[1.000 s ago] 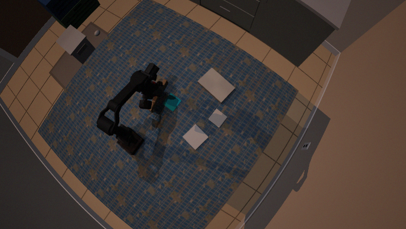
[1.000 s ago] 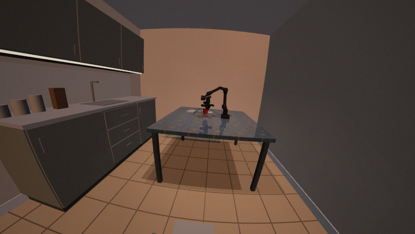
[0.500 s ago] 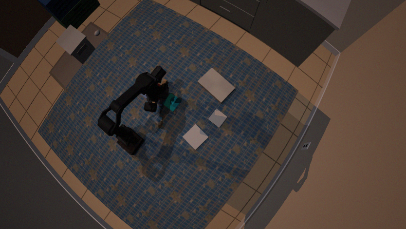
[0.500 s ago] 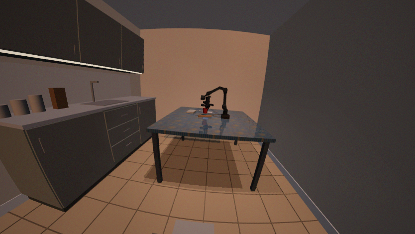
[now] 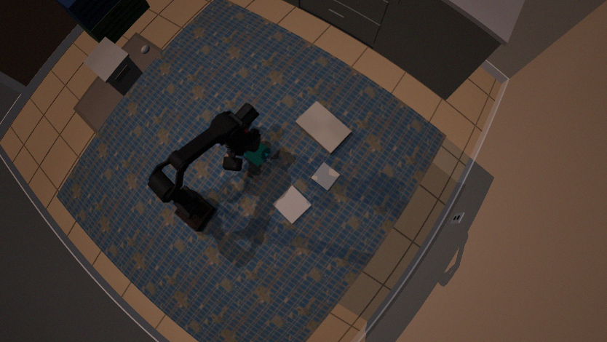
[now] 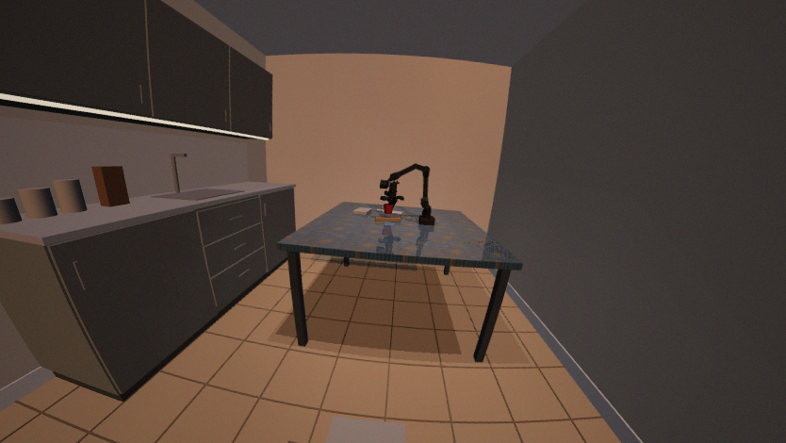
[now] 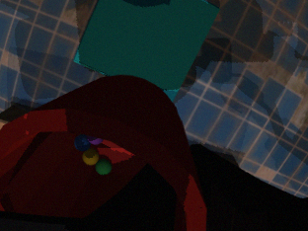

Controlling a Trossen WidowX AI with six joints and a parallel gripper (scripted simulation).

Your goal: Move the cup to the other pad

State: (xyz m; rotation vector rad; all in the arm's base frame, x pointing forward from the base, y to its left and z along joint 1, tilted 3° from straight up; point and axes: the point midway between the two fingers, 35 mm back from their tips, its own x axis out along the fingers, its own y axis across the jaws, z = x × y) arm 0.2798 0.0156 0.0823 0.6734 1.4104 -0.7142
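Right now the teal pad is 4 cm ahead of my gripper tip, 3 cm to the right of it and 10 cm below it. Also, from my gripper tip: pale blue pad 2 cm behind, 14 cm to the left, 10 cm below; then red cup 2 cm ahead, 2 cm to the left; then wooden bar 1 cm ahead, 6 cm to the left, 9 cm below.
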